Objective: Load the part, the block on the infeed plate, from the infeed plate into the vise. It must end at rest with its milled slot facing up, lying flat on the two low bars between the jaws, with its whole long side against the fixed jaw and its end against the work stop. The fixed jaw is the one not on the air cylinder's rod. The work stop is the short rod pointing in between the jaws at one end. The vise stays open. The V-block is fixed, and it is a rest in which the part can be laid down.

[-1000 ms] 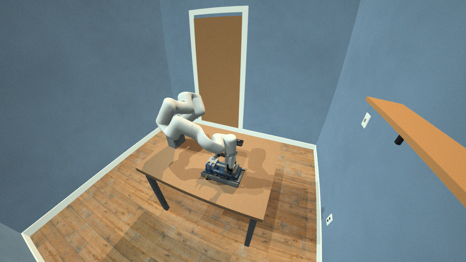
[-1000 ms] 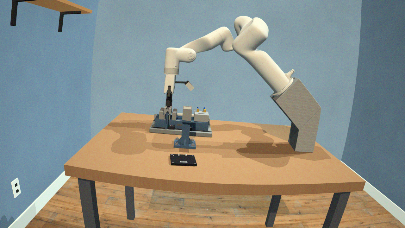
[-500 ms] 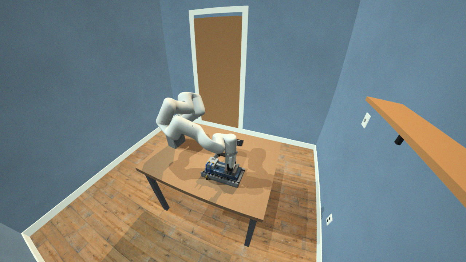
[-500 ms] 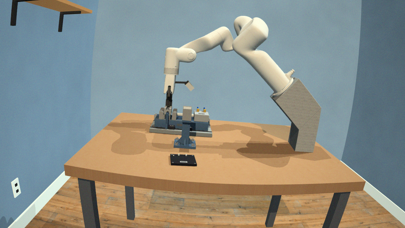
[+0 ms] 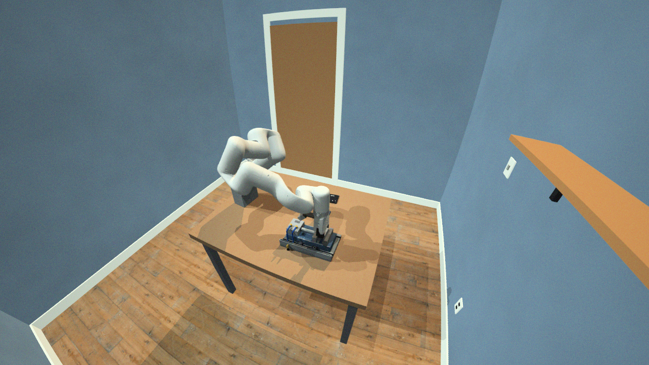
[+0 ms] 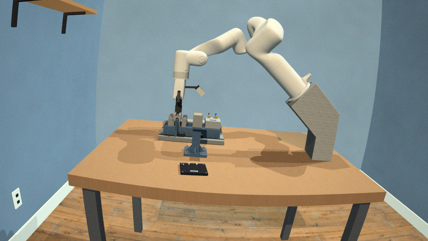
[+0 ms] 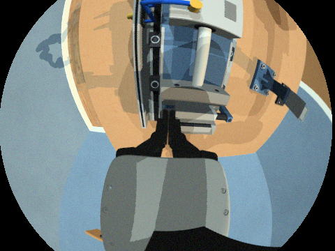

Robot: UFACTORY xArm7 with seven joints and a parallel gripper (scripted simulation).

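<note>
My gripper is now 40 mm to the right of the grey block and 20 mm above it. Also, from my hand: fixed jaw: 40 mm to the left, 40 mm below, 30 mm ahead; then moving jaw: 40 mm to the left, 40 mm below, 30 mm behind; then work stop: 80 mm to the left, 30 mm below, 10 mm ahead.
</note>
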